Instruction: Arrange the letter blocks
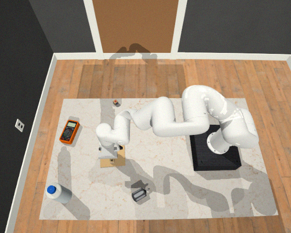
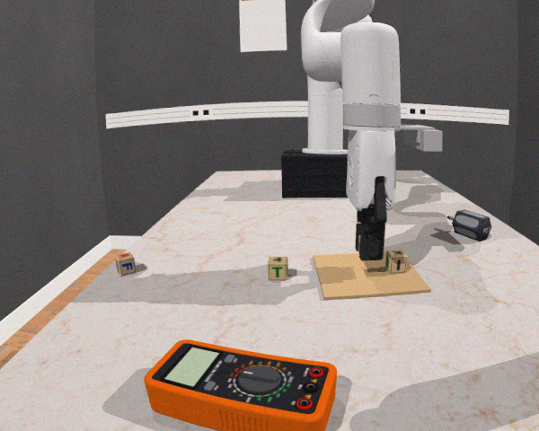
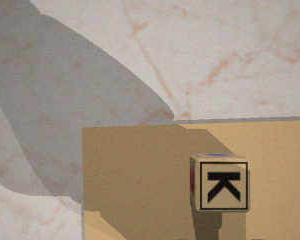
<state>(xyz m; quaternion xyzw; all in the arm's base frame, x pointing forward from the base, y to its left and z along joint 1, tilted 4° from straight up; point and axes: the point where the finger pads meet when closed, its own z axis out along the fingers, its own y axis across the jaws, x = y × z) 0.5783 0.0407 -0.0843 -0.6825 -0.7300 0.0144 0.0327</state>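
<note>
The tan mat lies 50 mm below my hand. From my hand the other things lie so: black plug adapter 170 mm behind, 220 mm to the left, 30 mm below; orange multimeter 270 mm ahead, 130 mm to the right, 30 mm below.
</note>
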